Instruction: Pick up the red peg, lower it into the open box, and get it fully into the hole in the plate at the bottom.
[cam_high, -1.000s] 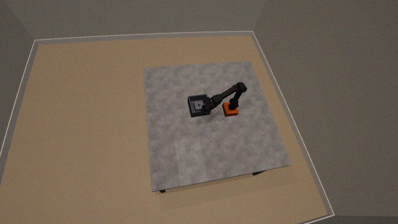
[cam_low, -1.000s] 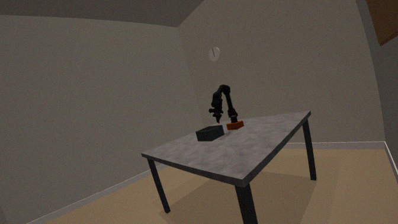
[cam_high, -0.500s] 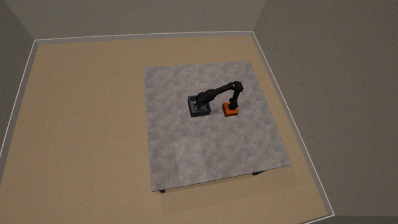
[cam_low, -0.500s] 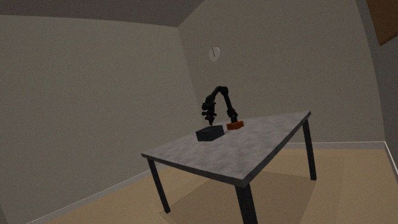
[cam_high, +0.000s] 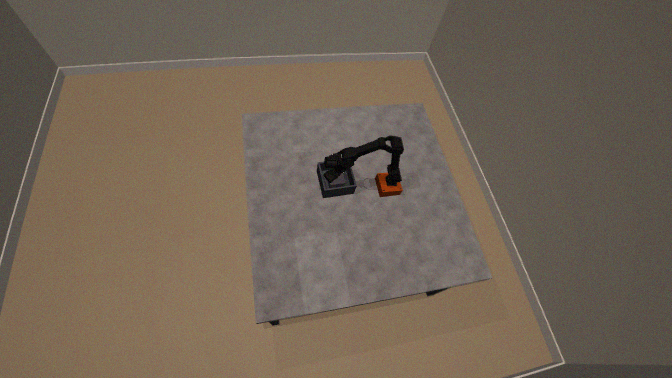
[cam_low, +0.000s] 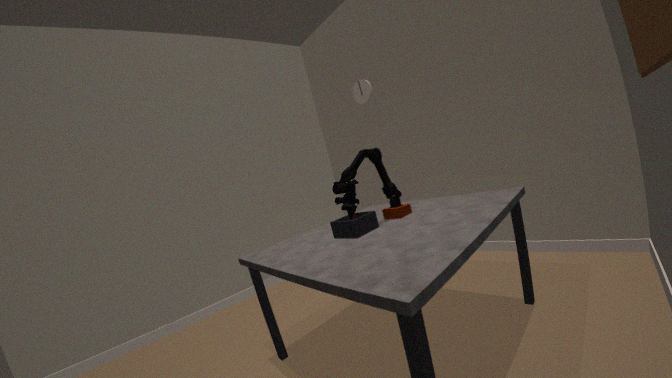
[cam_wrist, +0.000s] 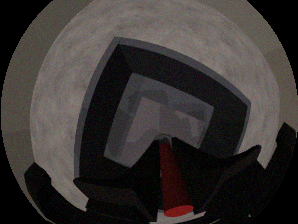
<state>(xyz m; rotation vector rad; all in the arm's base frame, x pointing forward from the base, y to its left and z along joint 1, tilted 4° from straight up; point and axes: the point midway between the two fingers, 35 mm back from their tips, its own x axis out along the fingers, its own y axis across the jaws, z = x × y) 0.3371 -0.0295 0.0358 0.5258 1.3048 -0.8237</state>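
My gripper tip is 30 mm below the red peg, 10 mm to the right of it and 10 mm past it. The rest, counted from my gripper tip: dark box 60 mm below, 10 mm to the left, 10 mm behind.
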